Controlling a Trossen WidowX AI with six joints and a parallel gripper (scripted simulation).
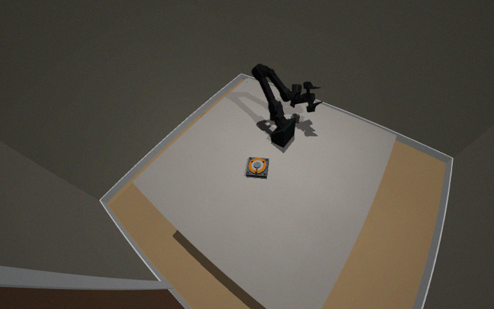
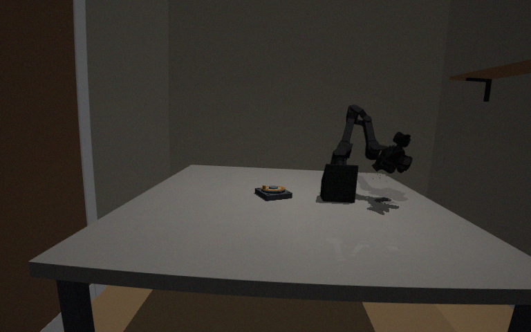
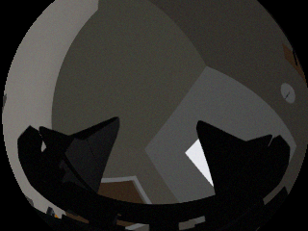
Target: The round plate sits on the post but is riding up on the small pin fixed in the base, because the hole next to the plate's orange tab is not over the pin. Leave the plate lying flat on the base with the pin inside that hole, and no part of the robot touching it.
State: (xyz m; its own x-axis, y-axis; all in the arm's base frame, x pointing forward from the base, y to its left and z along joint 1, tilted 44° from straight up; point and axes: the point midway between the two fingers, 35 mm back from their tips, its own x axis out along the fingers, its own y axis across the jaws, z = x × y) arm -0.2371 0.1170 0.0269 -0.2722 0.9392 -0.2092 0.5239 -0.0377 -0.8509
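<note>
The round plate is 530 mm ahead of my gripper tip, 40 mm to the right of it and 230 mm below it.
</note>
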